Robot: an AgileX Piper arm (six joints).
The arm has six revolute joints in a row. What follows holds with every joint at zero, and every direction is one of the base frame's. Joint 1 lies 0.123 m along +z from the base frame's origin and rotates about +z. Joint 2 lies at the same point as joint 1 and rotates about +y. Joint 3 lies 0.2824 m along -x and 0.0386 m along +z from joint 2 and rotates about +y. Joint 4 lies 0.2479 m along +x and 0.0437 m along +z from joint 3 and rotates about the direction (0.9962, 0, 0.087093). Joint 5 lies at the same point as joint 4 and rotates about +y. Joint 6 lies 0.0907 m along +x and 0.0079 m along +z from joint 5 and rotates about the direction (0.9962, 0, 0.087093). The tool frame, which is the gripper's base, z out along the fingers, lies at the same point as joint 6; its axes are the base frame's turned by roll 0, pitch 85.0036 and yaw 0 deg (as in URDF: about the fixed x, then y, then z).
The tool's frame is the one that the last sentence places.
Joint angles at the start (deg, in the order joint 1, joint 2, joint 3, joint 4, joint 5, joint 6):
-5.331, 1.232, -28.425, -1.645, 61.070, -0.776
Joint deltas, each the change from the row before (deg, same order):
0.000, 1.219, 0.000, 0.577, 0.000, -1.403
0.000, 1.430, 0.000, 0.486, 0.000, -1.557
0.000, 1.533, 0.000, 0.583, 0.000, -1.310
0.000, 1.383, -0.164, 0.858, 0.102, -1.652
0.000, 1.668, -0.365, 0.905, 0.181, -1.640
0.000, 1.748, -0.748, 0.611, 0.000, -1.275
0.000, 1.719, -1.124, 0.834, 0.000, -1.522
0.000, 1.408, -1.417, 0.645, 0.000, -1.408
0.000, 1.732, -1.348, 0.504, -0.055, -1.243
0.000, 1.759, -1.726, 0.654, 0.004, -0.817
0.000, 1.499, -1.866, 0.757, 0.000, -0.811
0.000, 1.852, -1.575, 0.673, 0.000, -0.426
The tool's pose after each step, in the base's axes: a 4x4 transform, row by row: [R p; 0 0 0 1], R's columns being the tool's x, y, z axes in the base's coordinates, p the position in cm. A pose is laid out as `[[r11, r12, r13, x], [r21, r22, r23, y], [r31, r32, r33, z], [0, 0, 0, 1]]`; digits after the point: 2 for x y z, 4 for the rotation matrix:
[[-0.5037, 0.0834, 0.8598, 0.18], [-0.0002, 0.9953, -0.0966, -0.17], [-0.8638, -0.0489, -0.5014, 27.58], [0, 0, 0, 1]]
[[-0.5264, 0.0637, 0.8478, 0.57], [-0.0212, 0.9959, -0.0880, -0.13], [-0.8500, -0.0644, -0.5229, 27.57], [0, 0, 0, 1]]
[[-0.5493, 0.0448, 0.8345, 0.98], [-0.0371, 0.9963, -0.0778, -0.09], [-0.8348, -0.0737, -0.5456, 27.55], [0, 0, 0, 1]]
[[-0.5679, 0.0201, 0.8229, 1.33], [-0.0569, 0.9964, -0.0636, 0.00], [-0.8212, -0.0830, -0.5646, 27.59], [0, 0, 0, 1]]
[[-0.5875, -0.0056, 0.8092, 1.72], [-0.0761, 0.9959, -0.0484, 0.09], [-0.8056, -0.0900, -0.5855, 27.71], [0, 0, 0, 1]]
[[-0.6000, -0.0248, 0.7996, 2.10], [-0.0919, 0.9950, -0.0381, 0.14], [-0.7947, -0.0964, -0.5993, 28.04], [0, 0, 0, 1]]
[[-0.6056, -0.0477, 0.7943, 2.46], [-0.1107, 0.9935, -0.0248, 0.22], [-0.7880, -0.1029, -0.6070, 28.55], [0, 0, 0, 1]]
[[-0.6028, -0.0669, 0.7951, 2.71], [-0.1298, 0.9914, -0.0149, 0.29], [-0.7873, -0.1122, -0.6063, 29.21], [0, 0, 0, 1]]
[[-0.6046, -0.0840, 0.7921, 3.08], [-0.1466, 0.9892, -0.0070, 0.32], [-0.7829, -0.1204, -0.6103, 29.83], [0, 0, 0, 1]]
[[-0.6023, -0.0971, 0.7923, 3.44], [-0.1553, 0.9879, 0.0030, 0.38], [-0.7830, -0.1212, -0.6101, 30.62], [0, 0, 0, 1]]
[[-0.5941, -0.1099, 0.7968, 3.72], [-0.1634, 0.9865, 0.0142, 0.46], [-0.7876, -0.1218, -0.6040, 31.49], [0, 0, 0, 1]]
[[-0.5955, -0.1194, 0.7944, 4.18], [-0.1648, 0.9860, 0.0247, 0.51], [-0.7863, -0.1162, -0.6069, 32.18], [0, 0, 0, 1]]

